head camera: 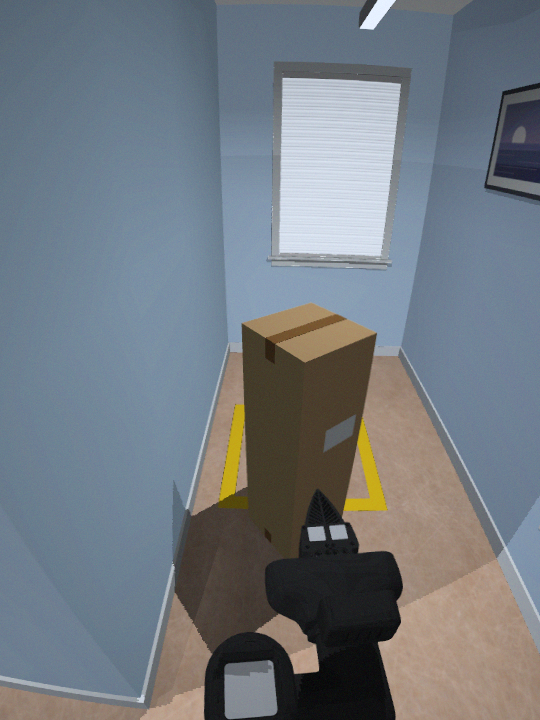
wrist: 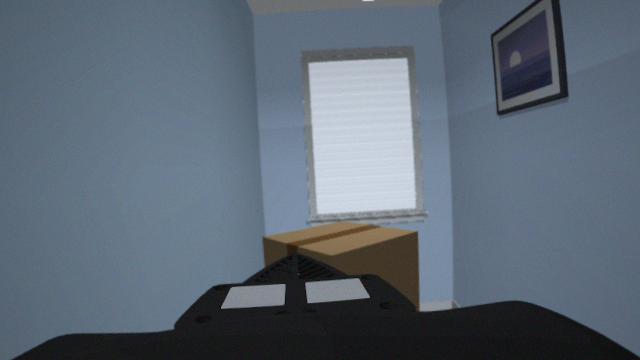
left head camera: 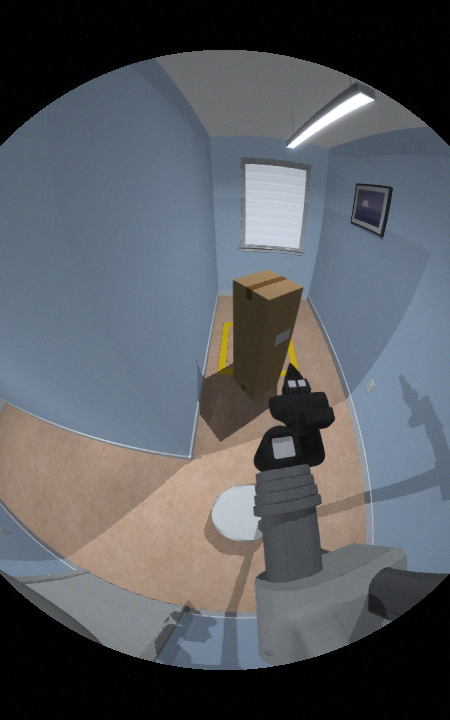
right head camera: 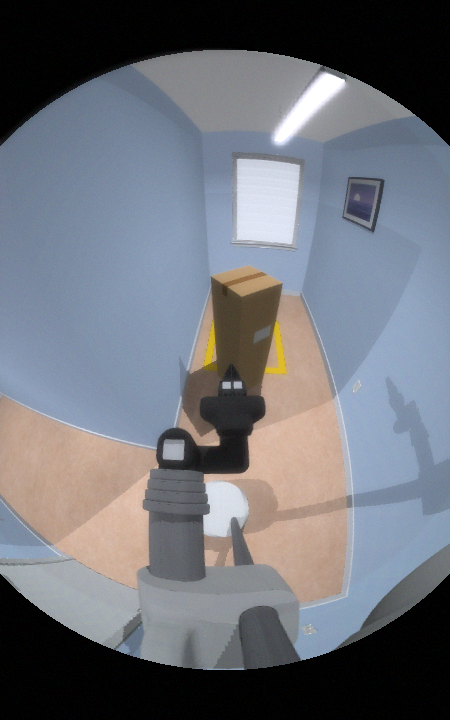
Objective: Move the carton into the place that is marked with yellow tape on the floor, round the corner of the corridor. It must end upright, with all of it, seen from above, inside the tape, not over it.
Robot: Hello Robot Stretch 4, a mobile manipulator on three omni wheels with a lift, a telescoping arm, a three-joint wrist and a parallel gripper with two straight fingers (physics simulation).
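Seen in the pictures: gripper, fingertip midpoint: [head camera: 316,495] [wrist: 296,277] [left head camera: 288,365] [right head camera: 230,365]; robot's base, link origin: [left head camera: 242,511] [right head camera: 218,507].
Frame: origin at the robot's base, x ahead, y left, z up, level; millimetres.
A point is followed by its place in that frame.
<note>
The tall brown carton [head camera: 273,418] {x 1064, y -113, z 720 mm} [left head camera: 252,339] {x 1030, y -135, z 653 mm} [right head camera: 230,329] {x 1032, y -134, z 709 mm} [wrist: 380,265] {x 1033, y -315, z 945 mm} stands upright, turned at an angle, one vertical edge towards me. Its base crosses the near strip of the yellow tape [head camera: 231,456] {x 1640, y 60, z -28 mm} [left head camera: 223,350] {x 1608, y 52, z -27 mm} [right head camera: 278,370] {x 1227, y -640, z -26 mm}. The near bottom corner lies on my side of that strip. The left and right strips show on either side; the far strip is hidden behind the carton. My gripper [head camera: 317,493] {x 395, y -95, z 1147 mm} [left head camera: 291,366] {x 395, y -95, z 1147 mm} [right head camera: 231,366] {x 395, y -95, z 1147 mm} [wrist: 296,277] {x 395, y -95, z 1147 mm} is shut and empty, raised in front of the carton. In the wrist view its tips overlap the carton's top edge. It appears apart from the carton.
The left wall [head camera: 116,290] {x 1006, y 303, z 1208 mm} [left head camera: 106,265] {x 554, y 357, z 1396 mm} runs close beside the tape and ends at a corner [left head camera: 191,455] {x 458, y 355, z 24 mm} nearer me. The right wall [head camera: 465,290] {x 1881, y -1277, z 868 mm} stands farther from the tape. The end wall with a window [head camera: 334,168] {x 2777, y -694, z 1430 mm} [wrist: 362,135] {x 2775, y -705, z 1405 mm} is behind the carton. My white round base [left head camera: 236,512] {x 9, y 45, z 187 mm} [right head camera: 225,507] {x 11, y -54, z 187 mm} stands before it.
</note>
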